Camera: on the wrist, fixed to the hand. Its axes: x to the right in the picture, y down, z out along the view.
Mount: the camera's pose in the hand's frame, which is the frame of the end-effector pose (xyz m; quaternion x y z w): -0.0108 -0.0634 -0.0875 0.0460 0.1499 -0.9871 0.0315
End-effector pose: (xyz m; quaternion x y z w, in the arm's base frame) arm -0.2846 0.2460 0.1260 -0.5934 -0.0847 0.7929 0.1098
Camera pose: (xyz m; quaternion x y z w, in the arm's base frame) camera -0.1930 0.3043 0.1281 -0.0489 -0.5355 -0.1685 0.8261
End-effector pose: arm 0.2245 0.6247 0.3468 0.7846 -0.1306 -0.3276 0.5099
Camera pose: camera 0.2648 0.7213 0.3180 -0.2262 -0.8318 0.3900 0.3238
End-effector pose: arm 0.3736 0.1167 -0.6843 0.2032 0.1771 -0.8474 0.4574
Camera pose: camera 0.3412 0.1997 -0.7464 0.0203 -0.2358 0.4559 0.8580
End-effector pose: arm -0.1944 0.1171 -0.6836 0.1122 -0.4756 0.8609 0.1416
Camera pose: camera -0.1672 0.2222 -0.6829 0.3505 0.1566 -0.0740 0.9204
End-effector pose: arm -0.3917 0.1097 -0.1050 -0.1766 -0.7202 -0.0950 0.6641
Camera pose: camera -0.3345 0.0175 -0.1008 0.7502 -0.1018 -0.6519 0.0432
